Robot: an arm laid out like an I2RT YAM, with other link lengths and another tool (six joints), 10 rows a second.
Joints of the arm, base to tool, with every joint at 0 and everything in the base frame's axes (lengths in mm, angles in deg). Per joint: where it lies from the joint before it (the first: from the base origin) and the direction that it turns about. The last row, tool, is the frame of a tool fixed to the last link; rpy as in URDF.
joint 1: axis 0 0 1 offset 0 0 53.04
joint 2: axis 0 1 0 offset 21.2 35.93 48.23
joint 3: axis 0 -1 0 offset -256.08 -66.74 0
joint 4: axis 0 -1 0 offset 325.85 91.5 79.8
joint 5: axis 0 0 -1 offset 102.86 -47.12 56.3
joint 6: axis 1 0 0 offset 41.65 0 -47.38
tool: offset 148 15 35 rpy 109.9 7.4 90
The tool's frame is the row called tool.
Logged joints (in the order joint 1, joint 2, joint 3, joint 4, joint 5, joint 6), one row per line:
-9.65 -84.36 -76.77 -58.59 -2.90 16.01
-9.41 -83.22 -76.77 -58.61 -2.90 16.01
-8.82 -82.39 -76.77 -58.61 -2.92 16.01
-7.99 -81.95 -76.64 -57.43 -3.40 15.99
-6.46 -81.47 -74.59 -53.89 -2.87 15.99
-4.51 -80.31 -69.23 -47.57 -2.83 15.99
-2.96 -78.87 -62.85 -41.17 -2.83 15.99
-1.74 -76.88 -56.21 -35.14 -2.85 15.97
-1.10 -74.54 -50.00 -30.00 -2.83 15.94
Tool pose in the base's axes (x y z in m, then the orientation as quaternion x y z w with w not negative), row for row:
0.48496 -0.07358 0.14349 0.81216 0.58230 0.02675 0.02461
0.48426 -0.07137 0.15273 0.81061 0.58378 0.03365 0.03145
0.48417 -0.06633 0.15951 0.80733 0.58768 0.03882 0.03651
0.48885 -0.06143 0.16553 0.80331 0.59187 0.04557 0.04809
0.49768 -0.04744 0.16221 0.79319 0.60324 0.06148 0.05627
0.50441 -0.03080 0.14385 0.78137 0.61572 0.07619 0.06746
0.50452 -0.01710 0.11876 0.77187 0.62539 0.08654 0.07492
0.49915 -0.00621 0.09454 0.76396 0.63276 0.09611 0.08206
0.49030 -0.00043 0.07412 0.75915 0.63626 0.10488 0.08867
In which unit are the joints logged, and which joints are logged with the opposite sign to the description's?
The joints are logged in degrees. Opposite sign: joint 2, joint 3, joint 5.
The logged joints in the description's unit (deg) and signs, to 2 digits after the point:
-9.65 84.36 76.77 -58.59 2.90 16.01
-9.41 83.22 76.77 -58.61 2.90 16.01
-8.82 82.39 76.77 -58.61 2.92 16.01
-7.99 81.95 76.64 -57.43 3.40 15.99
-6.46 81.47 74.59 -53.89 2.87 15.99
-4.51 80.31 69.23 -47.57 2.83 15.99
-2.96 78.87 62.85 -41.17 2.83 15.99
-1.74 76.88 56.21 -35.14 2.85 15.97
-1.10 74.54 50.00 -30.00 2.83 15.94

